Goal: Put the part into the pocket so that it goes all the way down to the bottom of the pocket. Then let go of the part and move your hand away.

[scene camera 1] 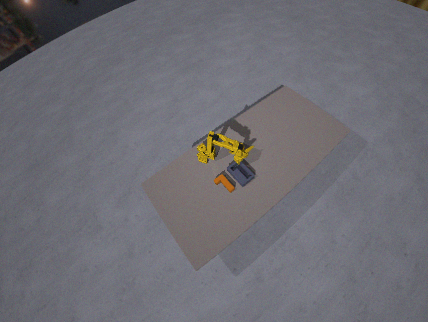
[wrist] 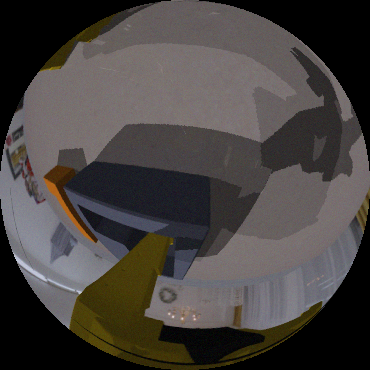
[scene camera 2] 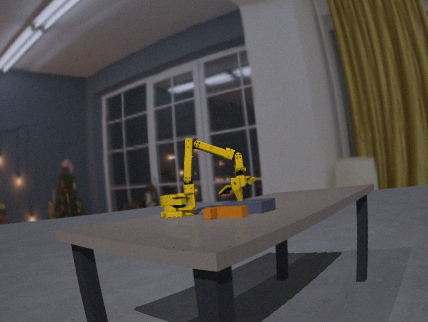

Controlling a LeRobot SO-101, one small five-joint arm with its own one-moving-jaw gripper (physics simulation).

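Frame: origin at the arm's base, x ahead, y left, z up, level; centimetres.
Where they show: hand at its tool point: [scene camera 1: 239,163] [wrist: 181,217]; arm's base at its link origin: [scene camera 1: 208,158] [scene camera 2: 182,215].
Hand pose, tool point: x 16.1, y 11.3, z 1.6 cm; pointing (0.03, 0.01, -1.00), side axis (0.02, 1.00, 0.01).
Things, the pixels of their top centre, and the offset from my tool point. Level surfaces: height alone.
- orange L-shaped piece at its top centre: [wrist: 66,213] [scene camera 2: 225,207] [scene camera 1: 223,183] dz +1.4, dx +4.5, dy -15.3 cm
- dark blue-grey block at its top centre: [wrist: 136,258] [scene camera 2: 248,200] [scene camera 1: 240,171] dz +2.0, dx +4.9, dy -3.3 cm
- tan table top at its surface level: dz -1.6 cm
The part, an orange L-shaped piece [scene camera 1: 225,183] [scene camera 2: 230,212] [wrist: 59,175], lies flat on the table beside the dark blue-grey block [scene camera 1: 247,181] [scene camera 2: 264,205] [wrist: 150,192], with a narrow gap between them. The block has the open pocket in its top; the part is outside it. My gripper [scene camera 1: 239,158] [scene camera 2: 231,196] [wrist: 161,240] is fully open and empty, with its jaws pointing down near the block. In the wrist view one jaw shows, drawn over the block's pocket; the moving jaw is out of the picture. The pocket's floor is partly hidden there.
The tan table top [scene camera 1: 295,125] [scene camera 2: 140,230] carries the arm, the part and the block. The yellow arm base [scene camera 1: 203,154] [scene camera 2: 175,205] stands near one long edge of the table. Shadows of the arm and block fall across the table.
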